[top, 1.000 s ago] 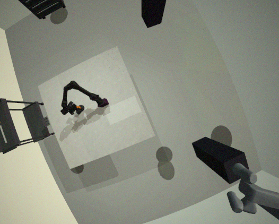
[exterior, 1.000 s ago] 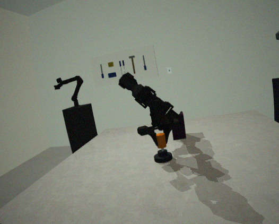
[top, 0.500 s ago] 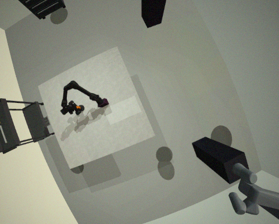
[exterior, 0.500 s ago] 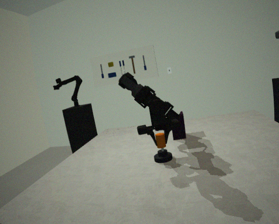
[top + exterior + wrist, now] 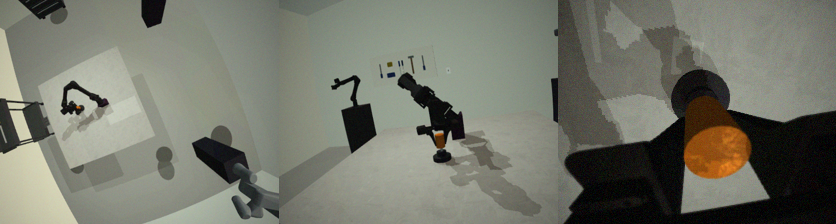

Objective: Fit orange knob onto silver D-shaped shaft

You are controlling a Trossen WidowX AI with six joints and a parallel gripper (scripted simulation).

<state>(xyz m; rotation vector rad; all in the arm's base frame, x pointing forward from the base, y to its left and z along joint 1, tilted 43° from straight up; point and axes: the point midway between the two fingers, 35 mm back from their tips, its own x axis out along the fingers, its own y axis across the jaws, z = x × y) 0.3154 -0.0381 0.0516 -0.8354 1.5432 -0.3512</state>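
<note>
Now: gripper tip 30 mm below the orange knob. From my gripper tip the other things lie so: round pedestal 40 mm below.
</note>
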